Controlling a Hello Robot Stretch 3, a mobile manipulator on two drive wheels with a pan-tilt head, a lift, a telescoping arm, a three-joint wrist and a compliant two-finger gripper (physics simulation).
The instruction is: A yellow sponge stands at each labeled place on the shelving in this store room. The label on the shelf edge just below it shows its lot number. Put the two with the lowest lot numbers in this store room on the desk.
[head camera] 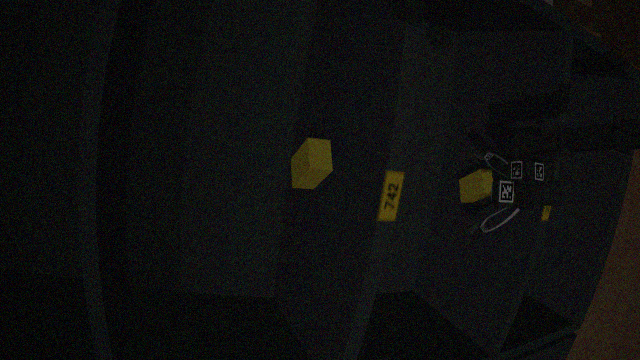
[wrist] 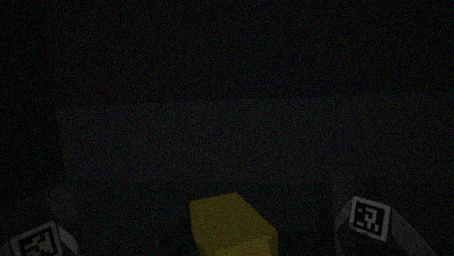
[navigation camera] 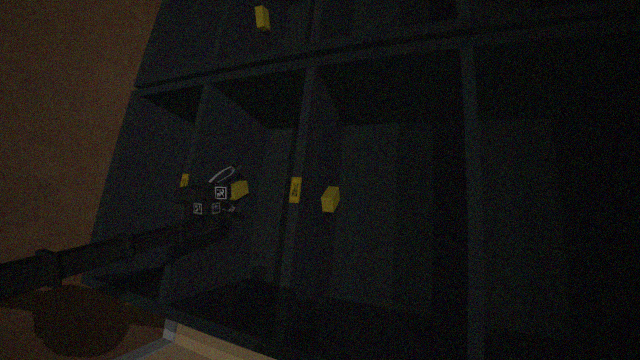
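Note:
A yellow sponge stands on a lower shelf. The small label on the edge below it is too small and dark to read. My gripper is open, with its fingers spread to either side of this sponge and apart from it. A second sponge stands one shelf higher, above the label that reads 742 in the head view. A third sponge stands in the neighbouring bay. The desk cannot be made out.
The room is very dark and the head and navigation views are turned sideways. Dark shelf boards and an upright divider frame the bays around the arm. A dark round object and a pale surface show at the navigation view's lower edge.

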